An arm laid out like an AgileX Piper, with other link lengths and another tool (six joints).
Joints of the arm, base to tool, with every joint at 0 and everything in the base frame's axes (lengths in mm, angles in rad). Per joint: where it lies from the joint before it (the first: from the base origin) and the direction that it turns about. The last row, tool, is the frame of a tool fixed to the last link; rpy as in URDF.
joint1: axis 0 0 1 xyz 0 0 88.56
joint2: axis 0 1 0 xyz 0 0 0
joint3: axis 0 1 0 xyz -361.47 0 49.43
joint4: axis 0.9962 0 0.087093 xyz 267.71 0 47.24
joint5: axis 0 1 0 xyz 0 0 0
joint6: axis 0.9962 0 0.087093 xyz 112.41 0 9.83
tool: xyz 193.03 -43 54.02 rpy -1.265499 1.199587 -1.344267
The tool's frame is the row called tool.
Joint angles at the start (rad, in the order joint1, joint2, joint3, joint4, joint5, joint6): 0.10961 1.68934 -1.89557 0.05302 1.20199 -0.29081
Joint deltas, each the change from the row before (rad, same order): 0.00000 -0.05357 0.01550 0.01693 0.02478 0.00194; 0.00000 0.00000 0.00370 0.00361 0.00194 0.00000; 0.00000 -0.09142 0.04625 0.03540 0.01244 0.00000; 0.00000 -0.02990 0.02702 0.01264 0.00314 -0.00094; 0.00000 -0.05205 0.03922 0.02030 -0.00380 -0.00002
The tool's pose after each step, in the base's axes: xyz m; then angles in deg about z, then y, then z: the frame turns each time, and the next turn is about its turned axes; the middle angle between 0 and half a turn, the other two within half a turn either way. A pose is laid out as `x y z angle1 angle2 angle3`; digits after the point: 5 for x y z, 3 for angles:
0.55052 0.04918 0.34331 7.586 139.133 -34.824
0.54963 0.05011 0.34105 7.895 139.451 -34.516
0.51756 0.05666 0.36481 10.664 137.476 -31.828
0.50598 0.05904 0.36653 11.676 137.430 -30.897
0.48830 0.06273 0.37473 13.133 136.368 -29.460

